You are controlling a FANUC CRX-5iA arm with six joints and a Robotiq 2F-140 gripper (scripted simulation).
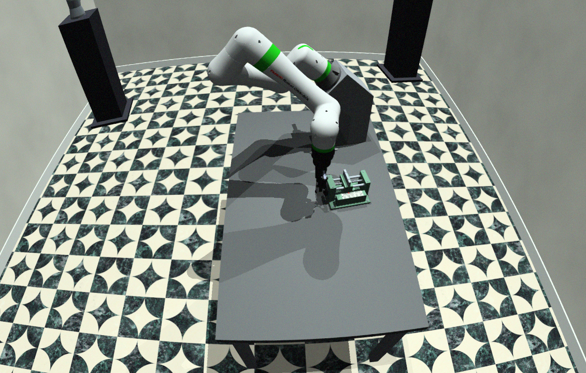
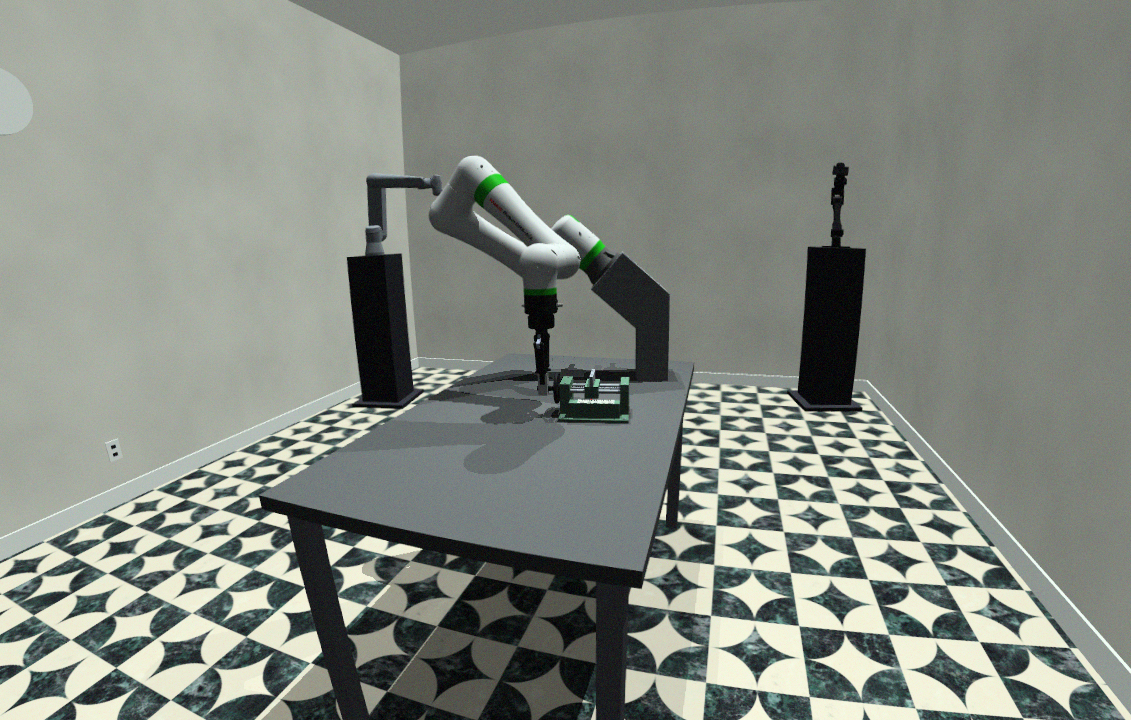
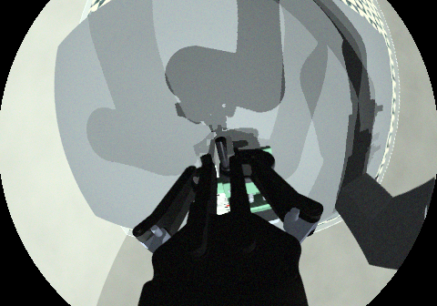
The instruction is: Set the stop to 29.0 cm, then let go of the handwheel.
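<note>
Now: hand 20 mm past the green stop fixture, 140 mm to the right of it and 10 mm above it. The rest, counted from my hand: black handwheel: 10 mm behind, 20 mm to the left, 20 mm below.
</note>
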